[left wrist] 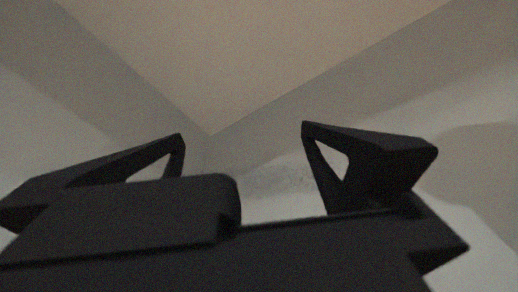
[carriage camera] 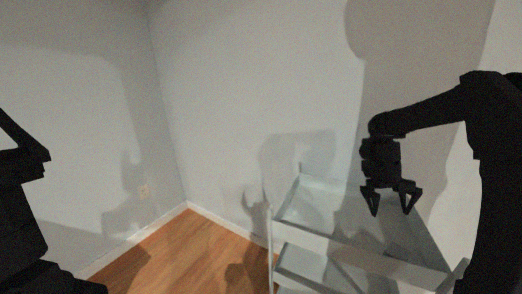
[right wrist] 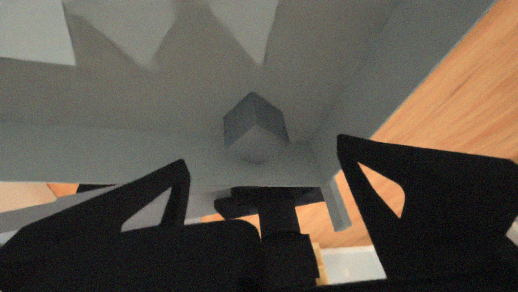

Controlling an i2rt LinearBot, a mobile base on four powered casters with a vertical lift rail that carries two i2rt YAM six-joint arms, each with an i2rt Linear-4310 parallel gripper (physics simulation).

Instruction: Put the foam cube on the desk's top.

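Frame: origin at the left arm's base, x left, y down, z back, level; metres.
Where they show: left gripper, between the fingertips: (left wrist: 242, 133); right gripper, between the fingertips: (carriage camera: 389, 215) (right wrist: 260, 156); right arm's base, origin of its link: (right wrist: 274, 197).
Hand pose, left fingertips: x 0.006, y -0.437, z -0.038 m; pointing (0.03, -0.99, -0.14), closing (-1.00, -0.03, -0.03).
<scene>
After its pixels a point has its place.
The foam cube (right wrist: 256, 125) @(x -0.660, y -0.028, z -0.216 m), small and blue-grey, sits inside the top tray of a pale grey cart (carriage camera: 310, 236) @(x -0.437, y -0.037, z -0.238 m) (right wrist: 100, 155) @(x -0.501, y -0.018, z -0.212 m), near a corner of the tray's walls in the right wrist view. I cannot make the cube out in the carriage view. My right gripper (carriage camera: 391, 214) @(x -0.663, y -0.089, z -0.253 m) (right wrist: 260, 156) @(x -0.663, y -0.089, z -0.253 m) is open and points down above the tray. The cube shows beyond and between its fingers, apart from them. My left gripper (left wrist: 242, 133) @(x 0.005, y -0.437, z -0.038 m) is open and empty, facing the upper walls and ceiling. The desk does not show in these views.
The cart's lower shelf shows below the top tray. A wall (carriage camera: 240, 100) @(x -0.172, y -0.385, z -0.783 m) stands behind it, and wooden floor (carriage camera: 190, 250) @(x 0.294, y 0.681, z -0.665 m) (right wrist: 450, 105) @(x -1.723, y 0.681, z 0.717 m) lies beside it. The cart's post (carriage camera: 270, 250) @(x -0.324, y 0.085, z -0.280 m) rises at its left corner. Dark robot parts (right wrist: 280, 215) @(x -0.659, y -0.044, z -0.031 m) show beyond the tray wall.
</scene>
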